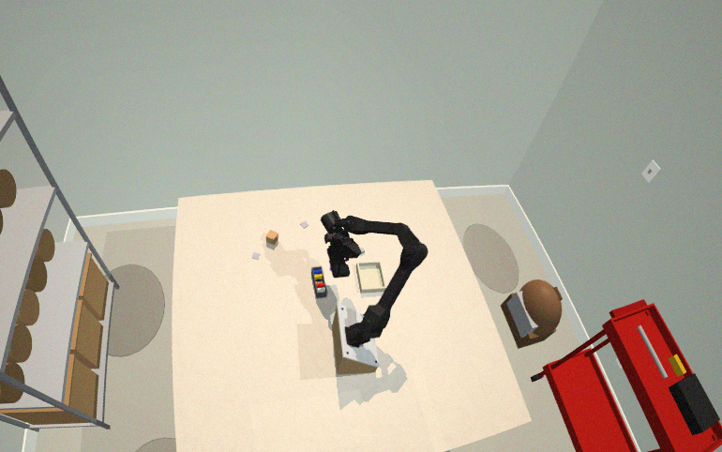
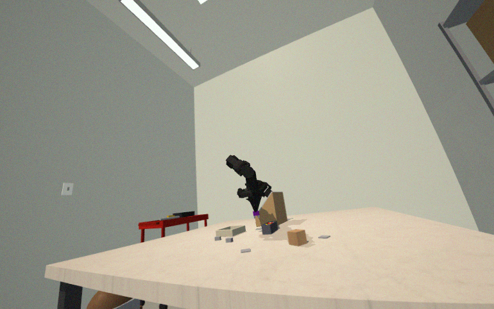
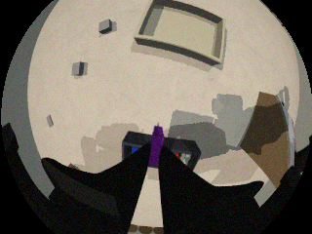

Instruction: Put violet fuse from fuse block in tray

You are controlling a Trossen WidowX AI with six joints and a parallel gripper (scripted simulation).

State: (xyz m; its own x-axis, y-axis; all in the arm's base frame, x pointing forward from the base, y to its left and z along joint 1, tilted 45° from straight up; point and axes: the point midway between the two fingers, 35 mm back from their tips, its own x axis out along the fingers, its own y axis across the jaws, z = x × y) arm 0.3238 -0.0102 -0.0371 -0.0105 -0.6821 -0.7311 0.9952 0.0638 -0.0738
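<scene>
Right now the pale tray is 16 cm to the right of my gripper tip and 9 cm below it. Round my gripper tip: yellow fuse 6 cm to the left, 7 cm below; blue fuse 2 cm ahead, 6 cm to the left, 7 cm below; violet fuse 1 cm below.
</scene>
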